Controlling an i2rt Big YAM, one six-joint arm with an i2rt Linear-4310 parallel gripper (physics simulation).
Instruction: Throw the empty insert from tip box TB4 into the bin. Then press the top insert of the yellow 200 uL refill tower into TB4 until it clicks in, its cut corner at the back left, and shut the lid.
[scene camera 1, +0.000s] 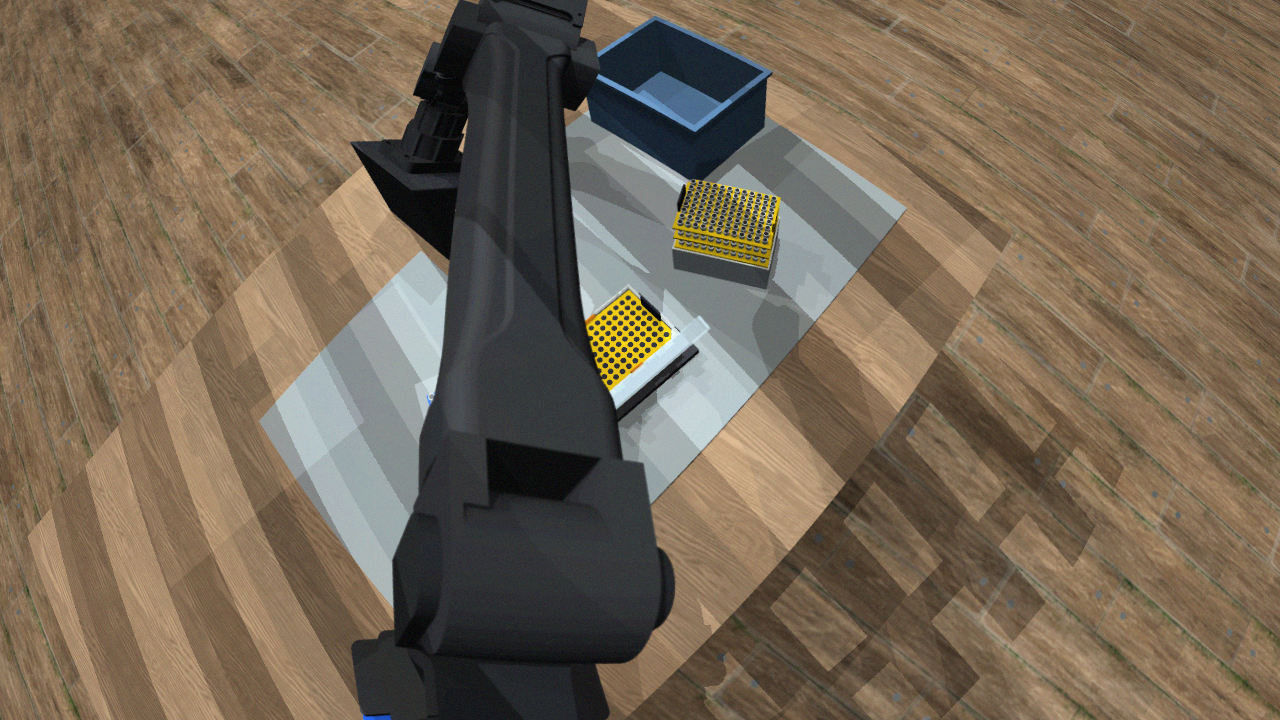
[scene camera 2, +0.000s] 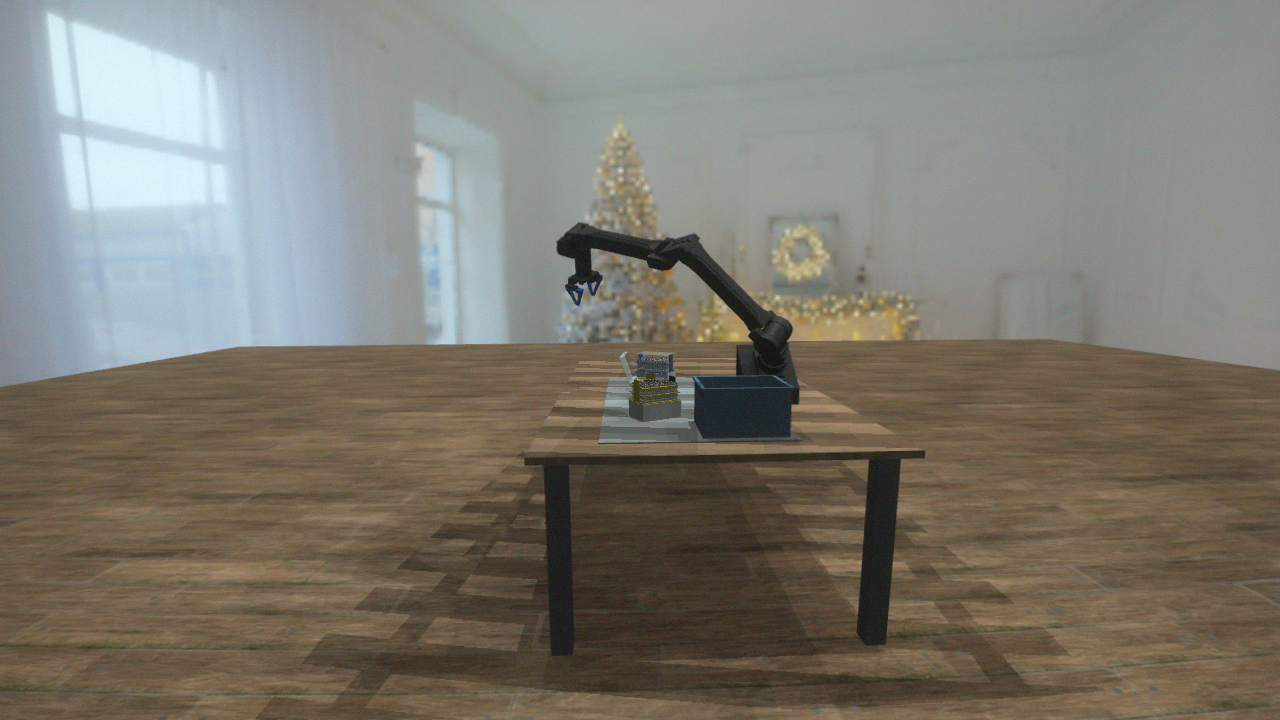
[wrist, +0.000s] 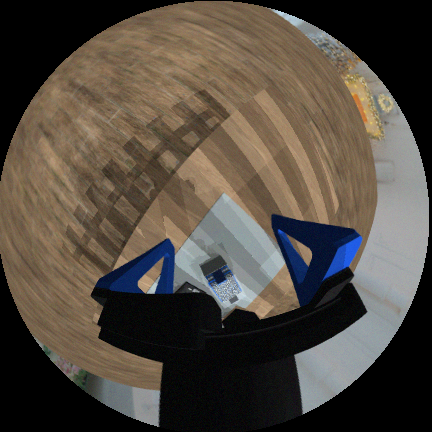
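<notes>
TB4 holds a yellow insert (scene camera 1: 629, 335) with dark, empty-looking holes. Its clear lid (scene camera 1: 660, 365) (scene camera 2: 625, 365) stands open; the arm hides the left part of the box in scene camera 1. The yellow refill tower (scene camera 1: 726, 214) (scene camera 2: 655, 392) is a stack of yellow inserts with tips on a grey base, between TB4 and the bin. The blue bin (scene camera 1: 640, 119) (scene camera 2: 742, 408) stands at the mat's edge; the part of its floor that shows has nothing on it. My gripper (scene camera 2: 585, 297) (wrist: 219, 232) is open and empty, high above the table, and does not show in scene camera 1.
A blue-and-white refill tower (wrist: 225, 288) on a dark base stands on the grey mat (scene camera 1: 313, 420) (wrist: 226, 215), mostly hidden by the arm in scene camera 1. The arm (scene camera 1: 519, 268) (scene camera 2: 729, 286) reaches high across the table (scene camera 1: 787, 465) (scene camera 2: 716, 454).
</notes>
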